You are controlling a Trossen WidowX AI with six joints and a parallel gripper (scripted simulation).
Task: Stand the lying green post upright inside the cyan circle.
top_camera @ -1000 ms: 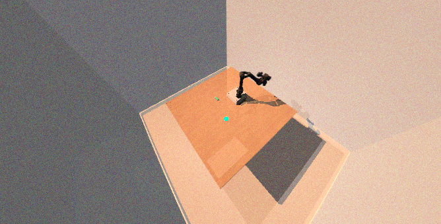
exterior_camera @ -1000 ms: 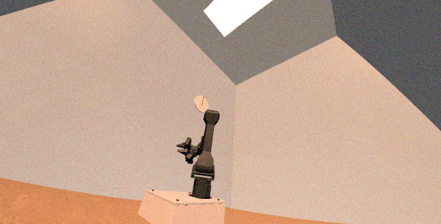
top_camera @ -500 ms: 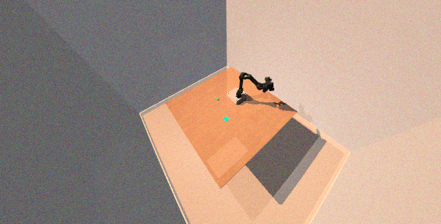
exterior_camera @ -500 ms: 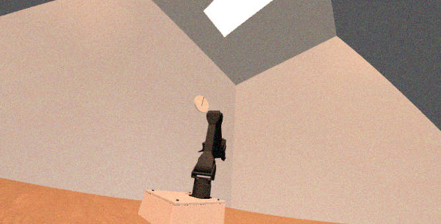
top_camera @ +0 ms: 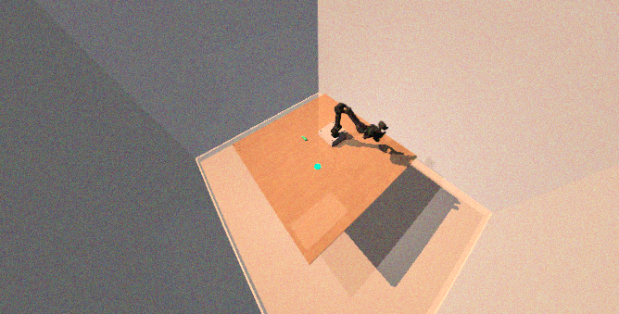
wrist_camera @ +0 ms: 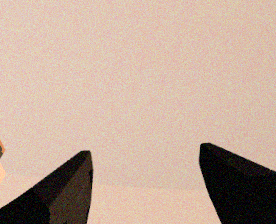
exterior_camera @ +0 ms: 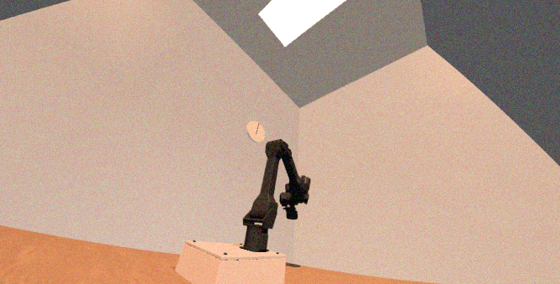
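Right now the green post is 610 mm to the right of my gripper tip, 400 mm ahead of it and 290 mm below it. Also, from my gripper tip: cyan circle 530 mm ahead, 300 mm below, 280 mm to the right.
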